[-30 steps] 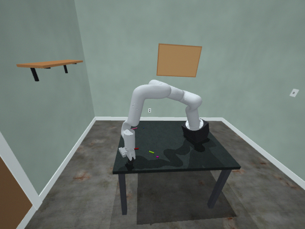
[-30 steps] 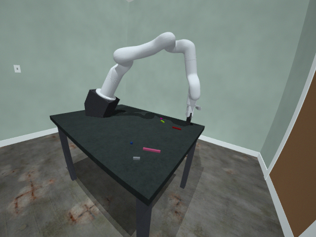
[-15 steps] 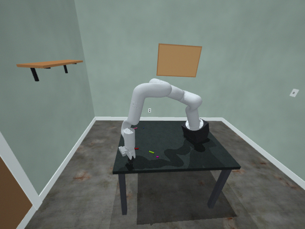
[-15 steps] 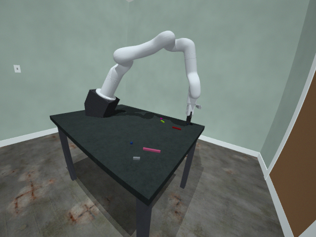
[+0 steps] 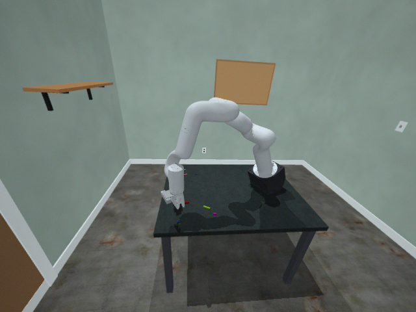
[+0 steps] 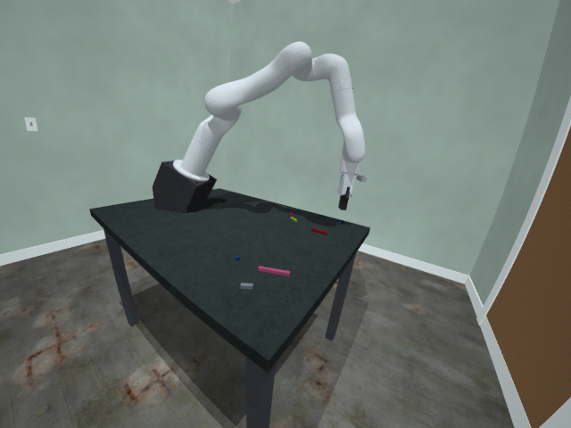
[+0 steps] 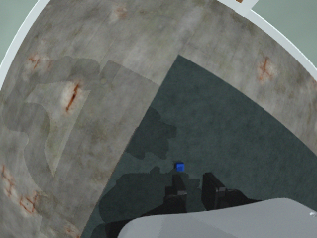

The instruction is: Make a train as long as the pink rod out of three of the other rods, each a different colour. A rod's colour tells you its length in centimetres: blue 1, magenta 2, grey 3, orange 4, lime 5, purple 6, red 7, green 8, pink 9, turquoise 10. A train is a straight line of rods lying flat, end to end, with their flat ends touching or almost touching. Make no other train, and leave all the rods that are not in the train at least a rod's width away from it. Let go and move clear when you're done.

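The grey rod lies 8 cm behind my hand, 63 cm to the right of it and 10 cm below it. From my hand the other things lie so: red rod: 5 cm behind, 17 cm to the right, 10 cm below; then lime rod: 21 cm behind, 10 cm to the right, 10 cm below; then short magenta rod: 25 cm behind, 3 cm to the right, 10 cm below.
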